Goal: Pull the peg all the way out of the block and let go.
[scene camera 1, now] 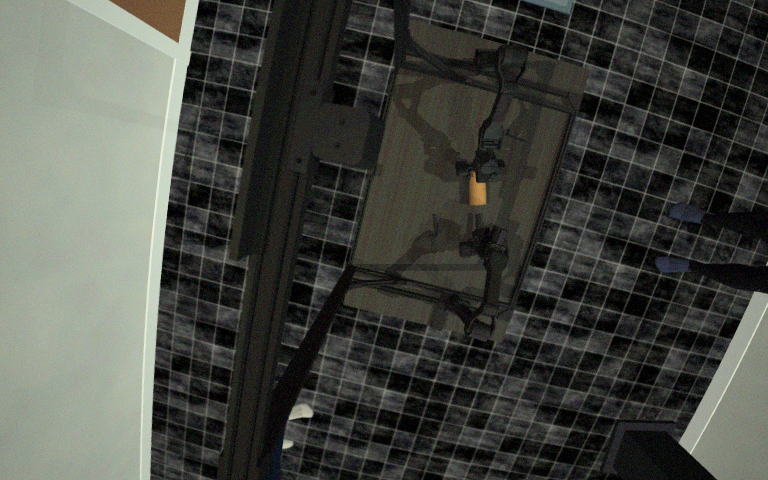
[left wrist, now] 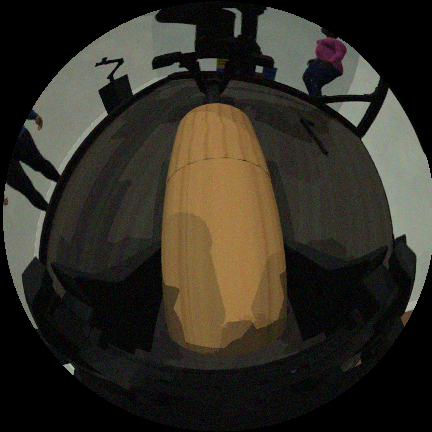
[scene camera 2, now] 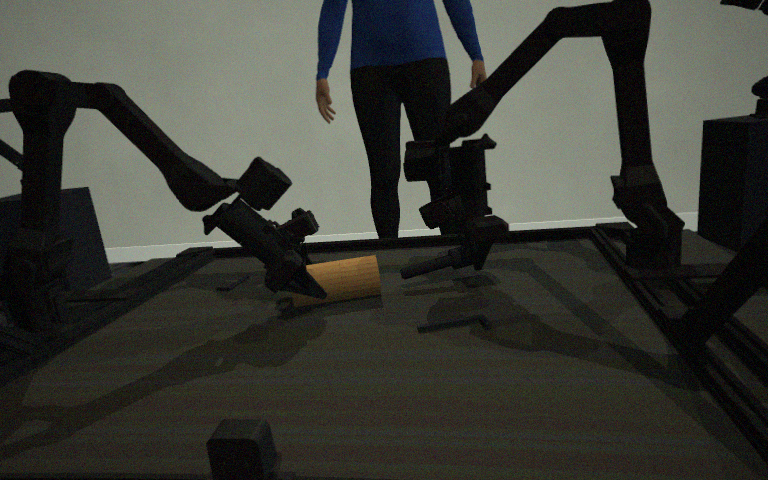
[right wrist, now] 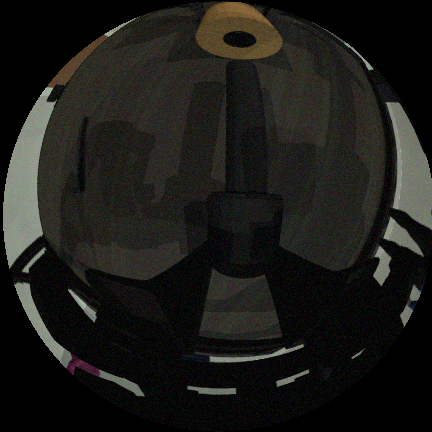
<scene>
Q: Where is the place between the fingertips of my left gripper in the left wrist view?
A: At 220,241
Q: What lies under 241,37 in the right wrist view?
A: A wooden block.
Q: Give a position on a dark peg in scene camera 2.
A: At 459,257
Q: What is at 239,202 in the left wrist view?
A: A wooden block.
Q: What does my right gripper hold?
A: A dark peg.
</scene>
